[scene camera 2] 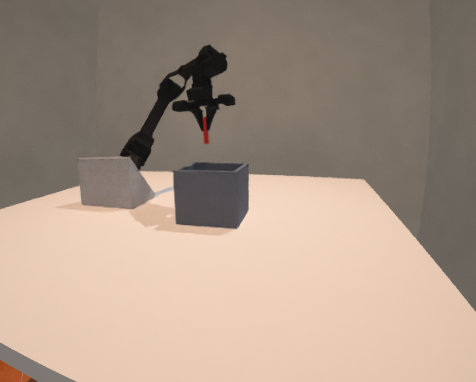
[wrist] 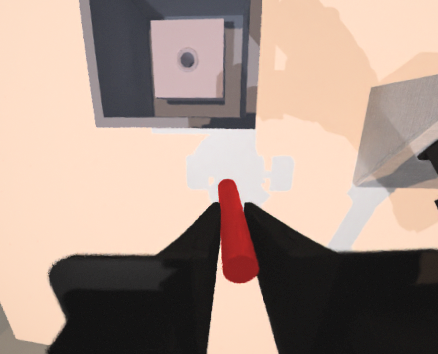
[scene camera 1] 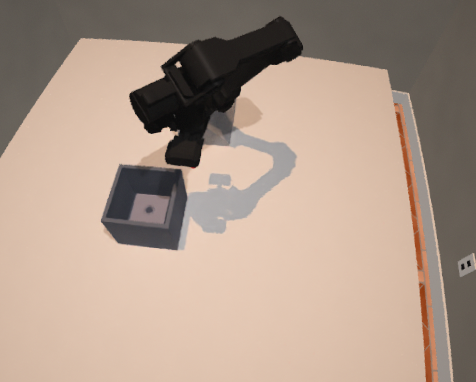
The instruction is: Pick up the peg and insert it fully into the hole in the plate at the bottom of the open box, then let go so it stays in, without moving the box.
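A red peg is held between the fingers and points down with a slight tilt. My gripper is shut on it, above the height of the box rim. In scene camera 1 the arm hides nearly all of the peg. The dark open box stands upright on the table. In the wrist view it lies ahead of the peg, at the upper left. The pinkish plate lies at its bottom, with a round hole near the middle.
A grey slant-sided block stands on the table beside the box, close to the arm. In scene camera 1 it is partly behind the arm. The arm's shadow falls next to the box.
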